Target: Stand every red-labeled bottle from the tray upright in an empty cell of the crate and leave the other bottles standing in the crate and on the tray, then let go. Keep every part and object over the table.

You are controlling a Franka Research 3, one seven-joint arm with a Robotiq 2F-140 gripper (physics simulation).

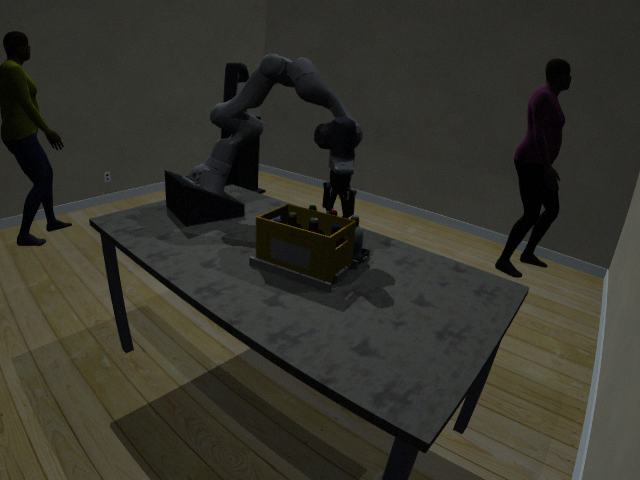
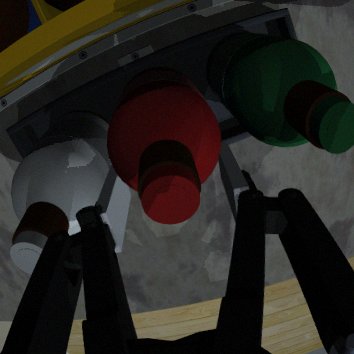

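Observation:
The red bottle (image 2: 162, 115), with a red cap, stands at the middle of the dark tray (image 2: 115, 82) (image 1: 364, 254); its cap (image 1: 333, 212) shows behind the crate. My gripper (image 1: 340, 205) (image 2: 171, 170) points down around this bottle, with one finger pad against each side of its body. A grey-white bottle (image 2: 60, 172) (image 1: 357, 238) and a green bottle (image 2: 280, 95) stand on either side on the tray. The yellow crate (image 1: 266, 242) (image 2: 65, 45) holds several bottles, with grey caps (image 1: 313, 222) and blue caps (image 1: 336, 227). The cells' floors are hidden.
The crate stands on a pale base (image 1: 289, 271) beside the tray, on the grey table (image 1: 361, 330). The left finger is close to the grey-white bottle. The robot's black mount (image 1: 201, 204) is at the table's back left. Two people stand beyond the table.

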